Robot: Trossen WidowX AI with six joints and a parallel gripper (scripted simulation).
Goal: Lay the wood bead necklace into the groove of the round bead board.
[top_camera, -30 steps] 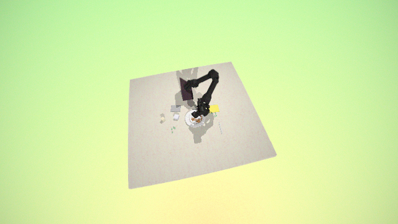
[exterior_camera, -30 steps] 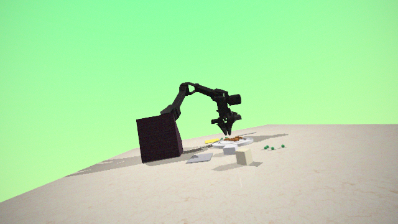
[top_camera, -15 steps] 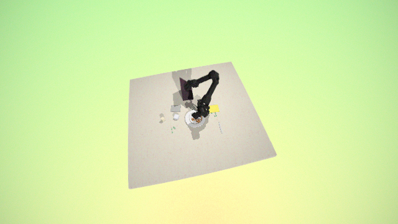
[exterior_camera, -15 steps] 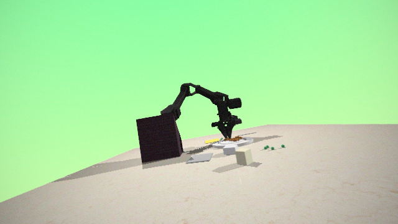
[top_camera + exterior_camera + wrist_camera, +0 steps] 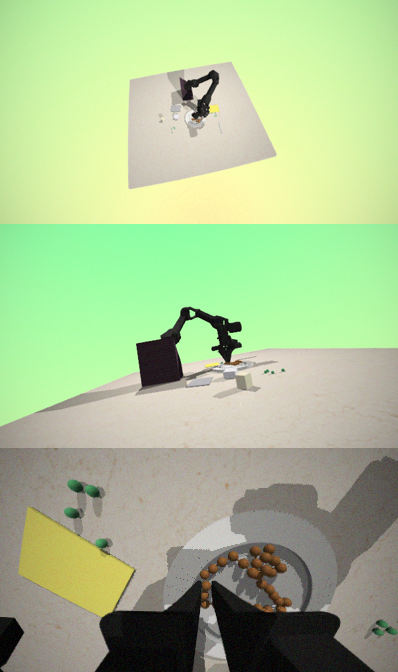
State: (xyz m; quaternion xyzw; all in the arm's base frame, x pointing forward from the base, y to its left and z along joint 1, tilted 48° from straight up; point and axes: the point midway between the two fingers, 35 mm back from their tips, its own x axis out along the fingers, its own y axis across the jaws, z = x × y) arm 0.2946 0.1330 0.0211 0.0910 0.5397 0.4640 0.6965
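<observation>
Now: the round white bead board 10 mm ahead of my gripper tip, 60 mm to the right of it and 10 mm below it. The rest, counted from my gripper tip: thin white strip: 150 mm ahead, 160 mm to the left, 10 mm below; then yellow card: 80 mm behind, 130 mm to the left, 10 mm below; then grey flat plate: 150 mm behind, 240 mm to the right, 10 mm below.
</observation>
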